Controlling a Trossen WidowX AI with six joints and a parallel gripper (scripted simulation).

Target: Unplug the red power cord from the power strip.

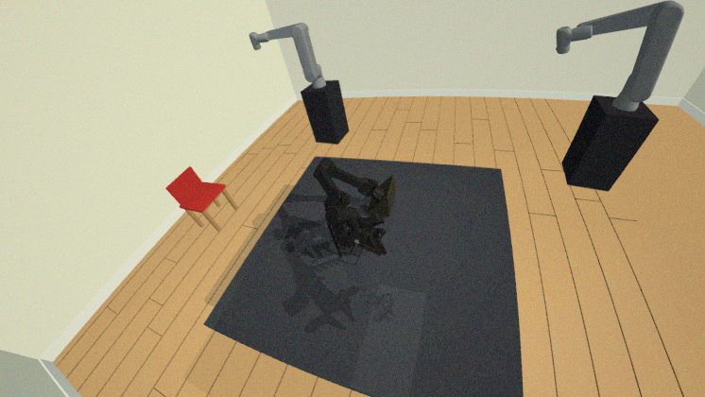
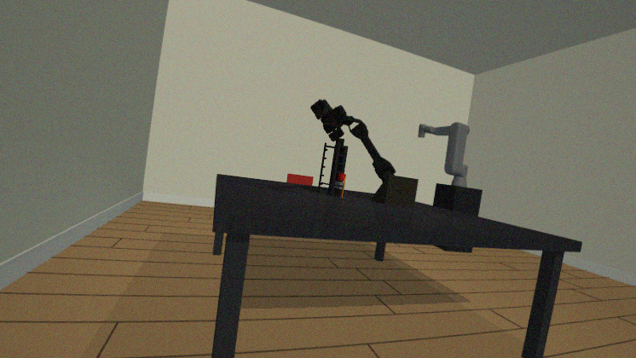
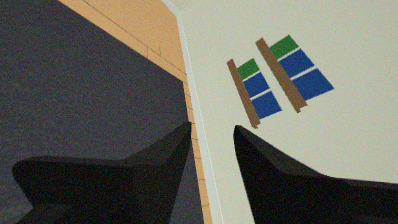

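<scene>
My gripper tip is 190 mm past the red plug, 220 mm to the left of it and 210 mm above it.
</scene>
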